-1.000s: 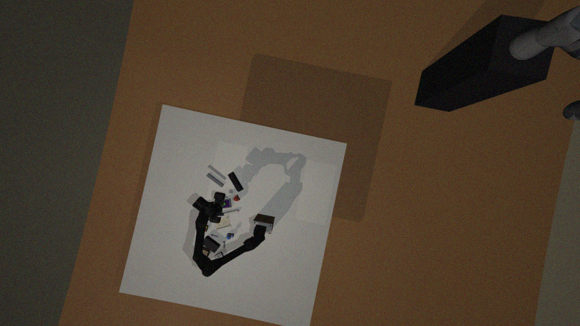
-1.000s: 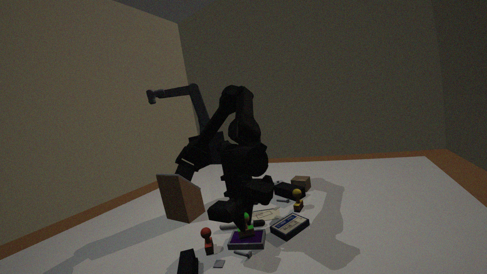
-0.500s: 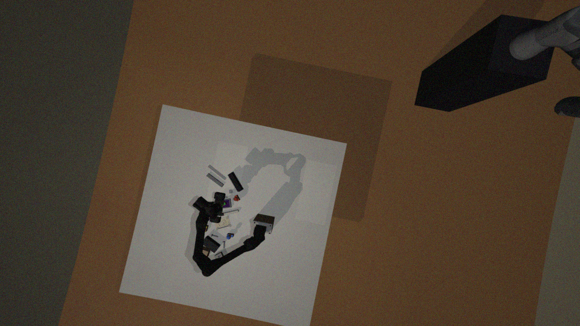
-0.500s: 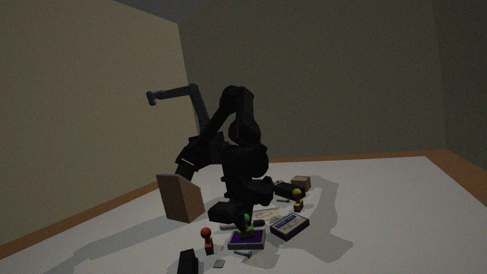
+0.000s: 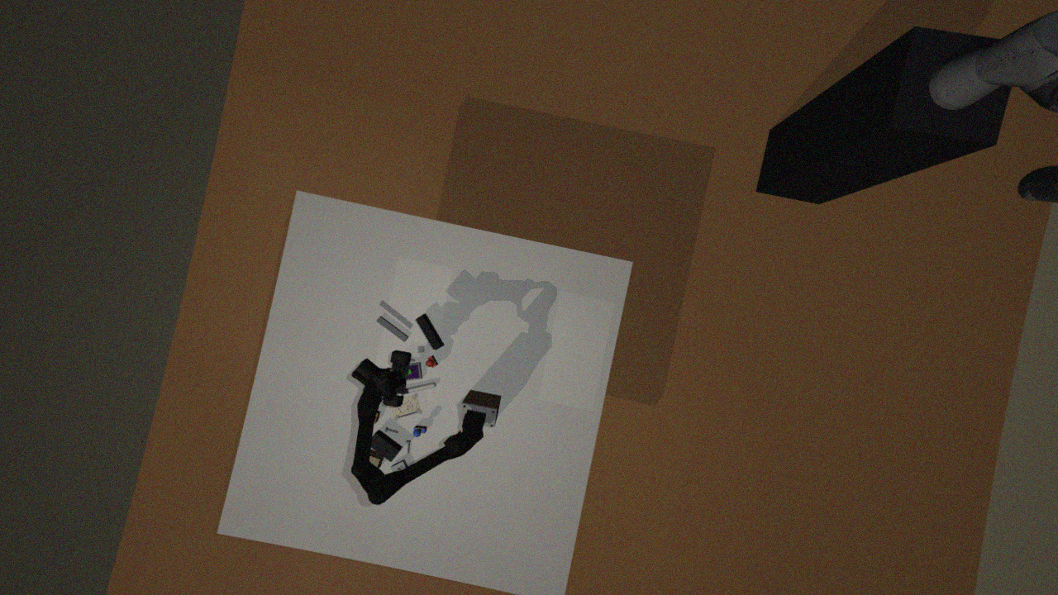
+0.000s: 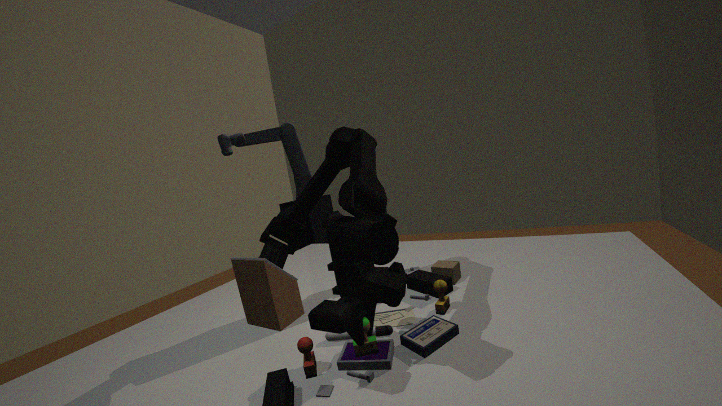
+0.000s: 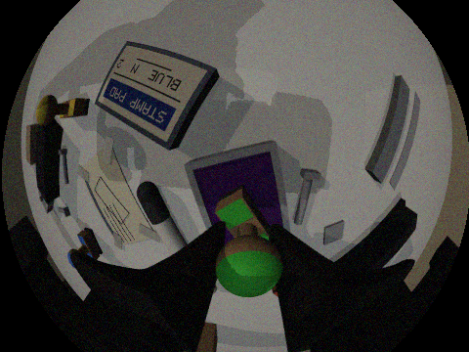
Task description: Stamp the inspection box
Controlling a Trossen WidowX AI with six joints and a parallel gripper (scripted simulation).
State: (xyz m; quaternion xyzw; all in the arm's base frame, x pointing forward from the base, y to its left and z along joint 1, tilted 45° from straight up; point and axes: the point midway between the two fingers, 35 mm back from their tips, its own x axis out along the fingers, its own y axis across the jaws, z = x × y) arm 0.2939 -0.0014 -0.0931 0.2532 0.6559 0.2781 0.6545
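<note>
My gripper tip is right at the green-knobbed PASS stamp. From my gripper tip the other things lie so: dark marker 6 cm to the left, 3 cm below, 3 cm behind; then purple ink pad 3 cm below; then red stamp 8 cm behind, 6 cm to the right, 2 cm below.
</note>
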